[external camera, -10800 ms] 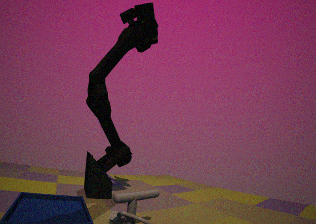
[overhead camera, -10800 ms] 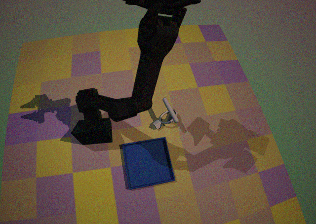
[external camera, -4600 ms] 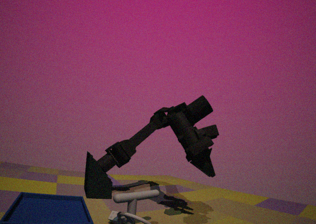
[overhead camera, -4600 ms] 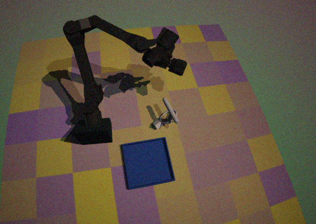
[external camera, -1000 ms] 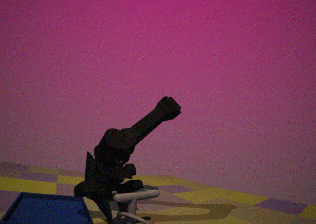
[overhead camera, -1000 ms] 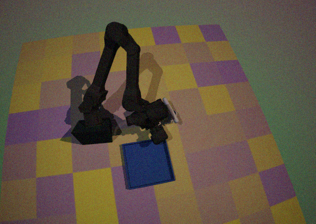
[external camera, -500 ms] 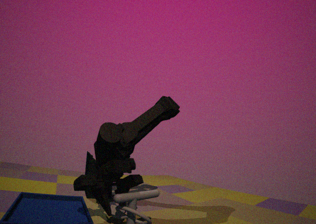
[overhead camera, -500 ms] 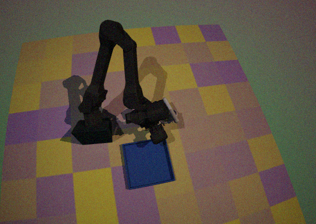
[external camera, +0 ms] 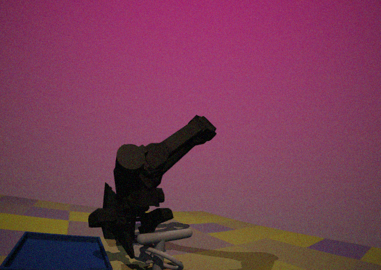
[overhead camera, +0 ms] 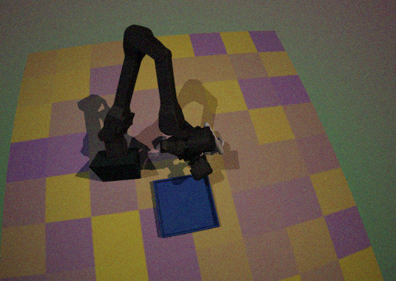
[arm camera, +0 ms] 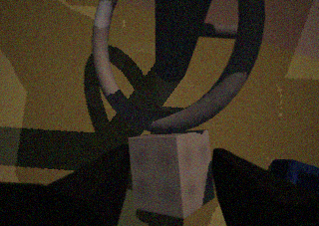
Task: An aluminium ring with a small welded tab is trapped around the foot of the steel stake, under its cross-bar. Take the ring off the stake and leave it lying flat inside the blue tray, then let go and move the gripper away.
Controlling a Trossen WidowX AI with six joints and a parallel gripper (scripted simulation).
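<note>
The aluminium ring is 40 mm ahead of my gripper tip, 10 mm to the left of it and 10 mm above it. Round my gripper tip: blue tray: 90 mm behind, 150 mm to the right, 30 mm below.
</note>
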